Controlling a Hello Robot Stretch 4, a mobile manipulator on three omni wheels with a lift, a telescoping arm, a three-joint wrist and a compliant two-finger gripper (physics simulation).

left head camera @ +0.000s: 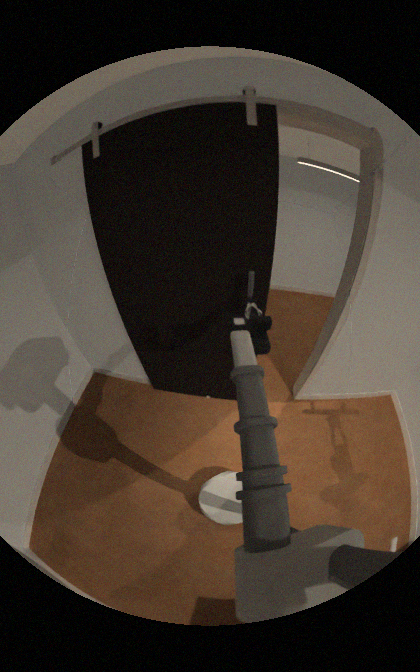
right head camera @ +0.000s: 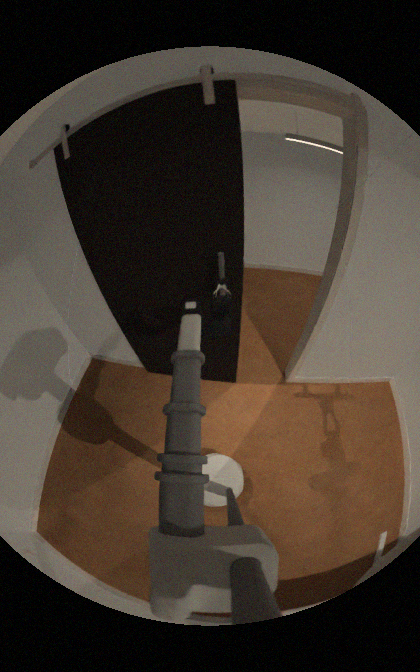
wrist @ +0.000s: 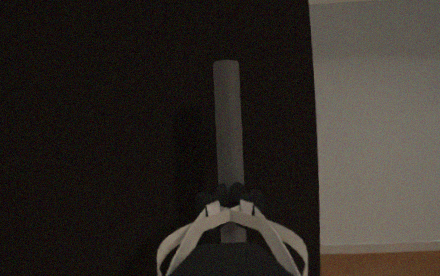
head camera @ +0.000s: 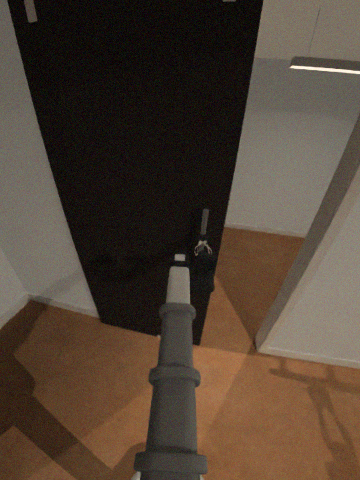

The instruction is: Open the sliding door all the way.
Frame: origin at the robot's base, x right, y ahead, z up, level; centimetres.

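Seen in the pictures: gripper, between the fingertips: (left head camera: 249, 297) (right head camera: 221, 279) (wrist: 231, 198) (head camera: 202, 236); robot's base, origin of its link: (left head camera: 227, 496) (right head camera: 215, 478).
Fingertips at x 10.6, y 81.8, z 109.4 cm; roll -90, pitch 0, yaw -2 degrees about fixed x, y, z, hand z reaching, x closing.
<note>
Offsets run from my fingertips to a thing's top centre. "pt": to the spot under its first point.
The black sliding door (head camera: 140, 125) (left head camera: 185, 210) (right head camera: 155, 200) (wrist: 100, 100) hangs partly open, with an opening along its right side. Its grey vertical bar handle @[pt dx -0.1, dy -0.5, dz +8.0 cm] (head camera: 204, 221) (left head camera: 251, 284) (right head camera: 221, 265) (wrist: 228, 115) is near the door's right edge. My gripper (head camera: 202, 241) (left head camera: 250, 303) (right head camera: 221, 284) (wrist: 231, 198) is shut and lined up with the handle's lower part. In the wrist view its dark fingertips meet and overlap the bar, and no bar shows between them. The handle's part behind the fingertips is hidden.
The door hangs from a rail @[pt dx -93.0, dy +28.8, dz +95.0 cm] (left head camera: 70, 152) (right head camera: 45, 154) that runs on to the left. The right door jamb (head camera: 320, 230) (left head camera: 361, 240) (right head camera: 341, 230) stands across the opening. A white disc (left head camera: 220, 492) (right head camera: 225, 475) is on the floor beside my arm. A side wall is at the left.
</note>
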